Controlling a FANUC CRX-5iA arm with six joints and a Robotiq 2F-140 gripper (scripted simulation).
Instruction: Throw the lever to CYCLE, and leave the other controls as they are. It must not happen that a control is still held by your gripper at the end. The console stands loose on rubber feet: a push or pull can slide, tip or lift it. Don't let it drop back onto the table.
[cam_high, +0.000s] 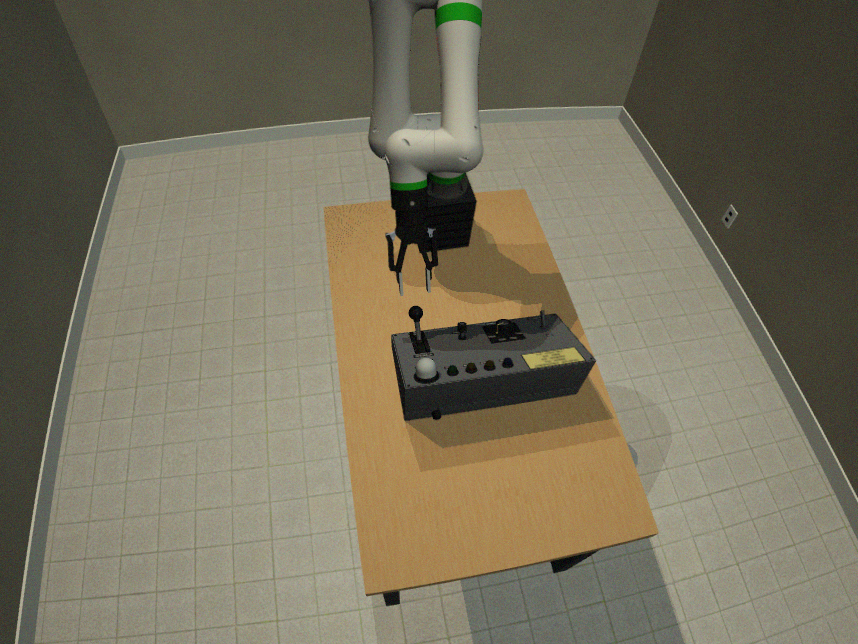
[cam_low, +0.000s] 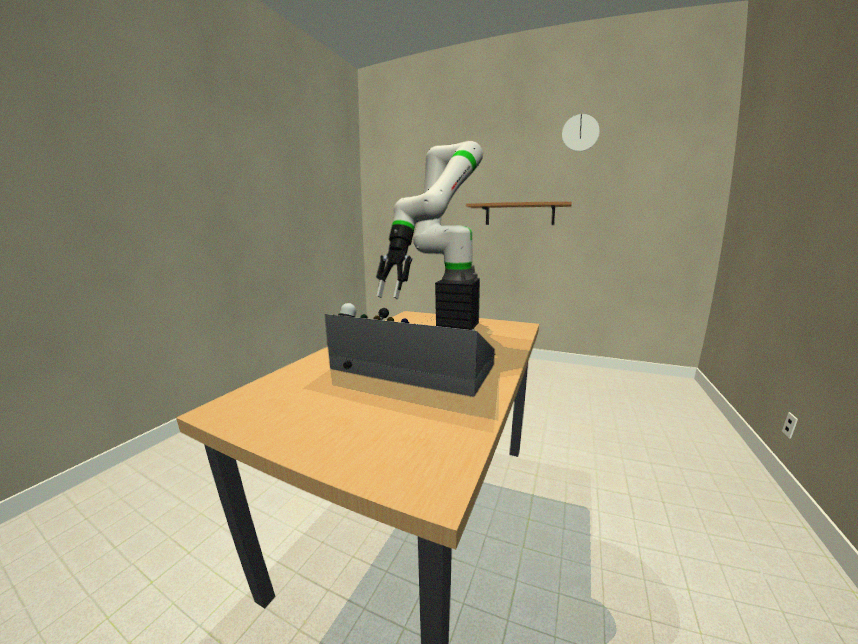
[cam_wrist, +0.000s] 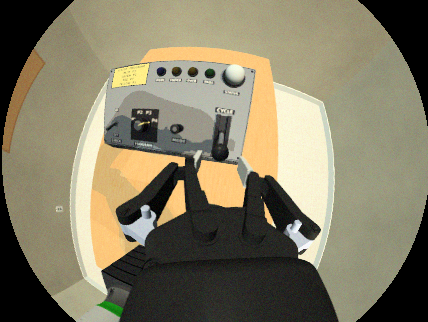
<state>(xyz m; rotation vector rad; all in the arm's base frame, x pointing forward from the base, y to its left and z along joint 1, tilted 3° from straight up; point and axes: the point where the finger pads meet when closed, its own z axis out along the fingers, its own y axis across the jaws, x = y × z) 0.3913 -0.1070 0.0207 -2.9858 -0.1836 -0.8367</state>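
The lever lies 80 mm ahead of my hand, 10 mm to the left of it and 100 mm below it. Also, from my hand: dark grey console (110 mm ahead, 190 mm to the left, 130 mm below); then black rotary selector (80 mm ahead, 240 mm to the left, 110 mm below); then small black toggle (80 mm ahead, 130 mm to the left, 110 mm below).
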